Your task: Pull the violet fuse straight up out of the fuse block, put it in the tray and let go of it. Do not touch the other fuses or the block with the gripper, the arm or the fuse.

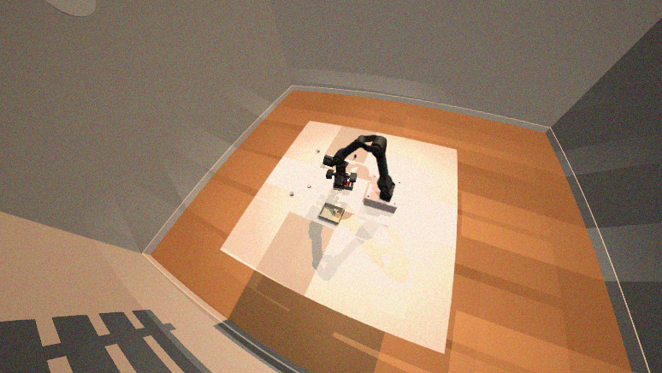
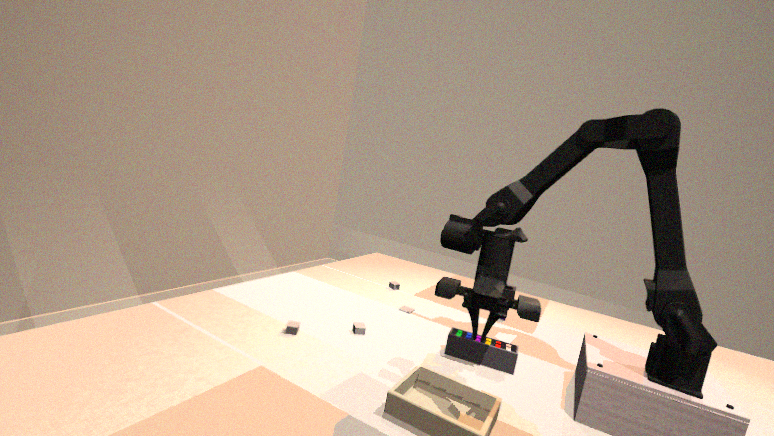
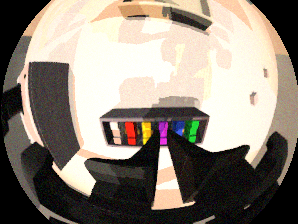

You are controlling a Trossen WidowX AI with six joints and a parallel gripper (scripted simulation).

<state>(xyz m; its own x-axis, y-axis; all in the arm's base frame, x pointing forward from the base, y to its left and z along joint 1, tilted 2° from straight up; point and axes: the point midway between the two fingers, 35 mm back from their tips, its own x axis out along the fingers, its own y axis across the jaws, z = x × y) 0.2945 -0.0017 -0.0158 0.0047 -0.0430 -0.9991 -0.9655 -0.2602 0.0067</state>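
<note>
Right now my gripper tip is 4 cm past the tray, 21 cm to the right of it and 3 cm above it. The rest, counted from my gripper tip: violet fuse: 1 cm below.
</note>
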